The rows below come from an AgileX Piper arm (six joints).
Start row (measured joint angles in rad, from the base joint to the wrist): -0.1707, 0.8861, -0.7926, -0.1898, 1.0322, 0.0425
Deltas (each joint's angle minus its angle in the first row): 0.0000, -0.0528, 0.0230, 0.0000, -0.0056, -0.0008; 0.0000, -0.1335, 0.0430, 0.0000, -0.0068, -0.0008; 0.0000, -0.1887, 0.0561, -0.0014, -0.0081, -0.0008; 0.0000, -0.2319, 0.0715, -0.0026, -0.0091, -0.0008; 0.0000, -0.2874, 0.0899, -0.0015, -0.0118, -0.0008; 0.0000, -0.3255, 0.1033, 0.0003, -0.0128, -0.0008; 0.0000, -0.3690, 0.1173, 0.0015, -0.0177, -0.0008; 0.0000, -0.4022, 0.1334, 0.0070, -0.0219, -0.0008
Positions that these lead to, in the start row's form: -0.1707, 0.8333, -0.7696, -0.1898, 1.0266, 0.0417; -0.1707, 0.7526, -0.7496, -0.1898, 1.0254, 0.0417; -0.1707, 0.6974, -0.7365, -0.1912, 1.0241, 0.0417; -0.1707, 0.6542, -0.7211, -0.1924, 1.0231, 0.0417; -0.1707, 0.5987, -0.7027, -0.1913, 1.0204, 0.0417; -0.1707, 0.5606, -0.6893, -0.1895, 1.0194, 0.0417; -0.1707, 0.5171, -0.6753, -0.1883, 1.0145, 0.0417; -0.1707, 0.4839, -0.6592, -0.1828, 1.0103, 0.0417
